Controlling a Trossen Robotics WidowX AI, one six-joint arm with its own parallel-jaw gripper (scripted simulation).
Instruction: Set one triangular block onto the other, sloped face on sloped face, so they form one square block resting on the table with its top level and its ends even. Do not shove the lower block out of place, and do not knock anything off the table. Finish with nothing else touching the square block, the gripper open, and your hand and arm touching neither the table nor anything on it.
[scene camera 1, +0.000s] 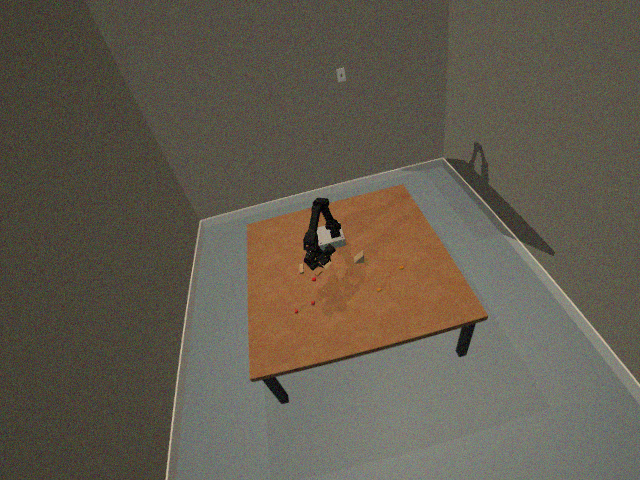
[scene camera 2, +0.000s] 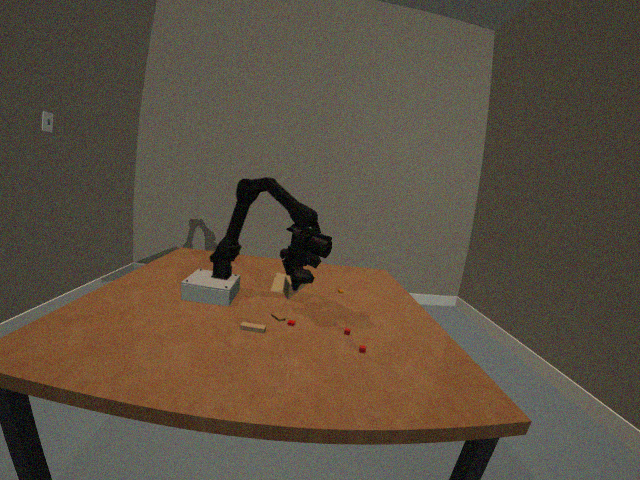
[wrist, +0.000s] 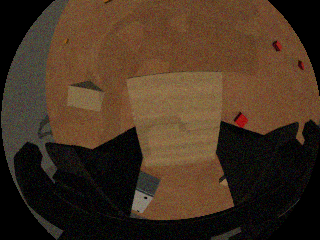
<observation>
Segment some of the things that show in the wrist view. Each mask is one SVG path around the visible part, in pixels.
My gripper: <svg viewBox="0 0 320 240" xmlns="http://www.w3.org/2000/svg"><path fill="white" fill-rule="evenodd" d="M320 127L312 120L304 123L304 144L301 145L296 139L299 123L285 125L261 135L220 120L216 156L219 157L221 169L227 177L225 180L231 189L235 207L189 219L145 220L131 217L132 203L135 199L133 196L139 180L137 176L143 161L136 125L93 149L80 145L45 143L45 149L57 168L55 175L52 176L55 183L41 168L43 155L39 147L29 141L19 149L16 156L13 156L13 165L20 191L29 207L61 231L83 240L211 240L211 237L231 232L239 227L241 232L229 237L228 240L267 240L291 215L307 188L319 152Z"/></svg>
A triangular block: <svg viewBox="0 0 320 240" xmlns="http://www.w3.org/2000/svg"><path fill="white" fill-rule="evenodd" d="M223 72L161 72L127 79L129 101L131 101L133 119L135 119L137 136L139 136L145 167L147 165L148 167L168 167L168 165L201 163L204 160L215 160L217 139L219 139L221 109L223 109L223 104L221 104L221 100L223 100L223 77L221 75L223 75Z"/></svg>
</observation>
